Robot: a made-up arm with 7 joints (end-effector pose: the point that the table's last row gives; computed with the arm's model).
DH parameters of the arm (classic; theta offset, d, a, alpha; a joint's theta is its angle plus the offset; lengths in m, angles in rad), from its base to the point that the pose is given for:
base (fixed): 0 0 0 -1.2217
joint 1: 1.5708 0 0 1.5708
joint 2: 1.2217 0 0 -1.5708
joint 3: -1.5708 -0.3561 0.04 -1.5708
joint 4: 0 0 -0.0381 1.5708
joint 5: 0 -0.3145 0 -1.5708
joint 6: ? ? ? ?
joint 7: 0 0 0 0
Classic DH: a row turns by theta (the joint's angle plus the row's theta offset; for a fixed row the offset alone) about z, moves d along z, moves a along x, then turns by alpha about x.
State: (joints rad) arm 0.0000 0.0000 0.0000 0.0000 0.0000 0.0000 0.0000
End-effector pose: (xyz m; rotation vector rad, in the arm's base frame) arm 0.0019 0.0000 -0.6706 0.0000 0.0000 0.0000
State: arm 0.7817 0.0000 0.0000 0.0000 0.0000 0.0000 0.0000
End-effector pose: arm -0.4426 -0.0621 -0.5000 0.0000 0.7346 0.2674
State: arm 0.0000 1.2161 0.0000 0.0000 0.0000 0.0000 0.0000
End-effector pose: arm 0.0019 0.6289 -0.2329 1.2161 0.0000 0.0000
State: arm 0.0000 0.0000 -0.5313 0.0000 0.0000 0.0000 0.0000
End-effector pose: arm 0.0016 -0.0010 -0.6706 0.0000 0.0000 -0.5313
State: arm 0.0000 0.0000 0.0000 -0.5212 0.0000 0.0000 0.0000
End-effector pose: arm 0.1636 0.0000 -0.6478 0.0000 -0.5212 0.0000
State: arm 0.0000 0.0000 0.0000 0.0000 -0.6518 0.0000 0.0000
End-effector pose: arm 0.0019 0.0000 -0.6706 0.0000 0.0000 -0.6518
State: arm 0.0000 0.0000 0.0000 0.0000 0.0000 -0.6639 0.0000
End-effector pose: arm 0.0019 0.0000 -0.6706 0.0000 -0.6639 0.0000
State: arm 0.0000 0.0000 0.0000 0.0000 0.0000 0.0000 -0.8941
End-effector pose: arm 0.0019 0.0000 -0.6706 0.0000 0.0000 -0.8941
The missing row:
joint 6: 0 0 0 1.5708
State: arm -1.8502 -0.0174 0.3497 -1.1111 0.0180 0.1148 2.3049
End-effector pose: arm 0.4324 -0.2311 0.3651 -2.7199 -0.5565 0.4553
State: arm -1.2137 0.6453 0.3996 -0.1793 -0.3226 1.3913 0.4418
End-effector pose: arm 0.6151 0.2637 -0.0869 0.3748 -0.1525 0.7913
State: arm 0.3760 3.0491 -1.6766 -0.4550 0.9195 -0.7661 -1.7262
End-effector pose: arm 0.1810 0.2139 0.6097 -0.5464 -2.1606 1.7180
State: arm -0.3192 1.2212 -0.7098 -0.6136 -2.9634 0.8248 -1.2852
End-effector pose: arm 0.2947 0.5302 -0.2675 -0.5269 -1.1799 0.4462
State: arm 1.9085 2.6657 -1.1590 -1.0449 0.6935 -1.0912 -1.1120
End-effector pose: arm 0.1253 0.6062 0.0416 -1.0855 0.7334 -2.2516
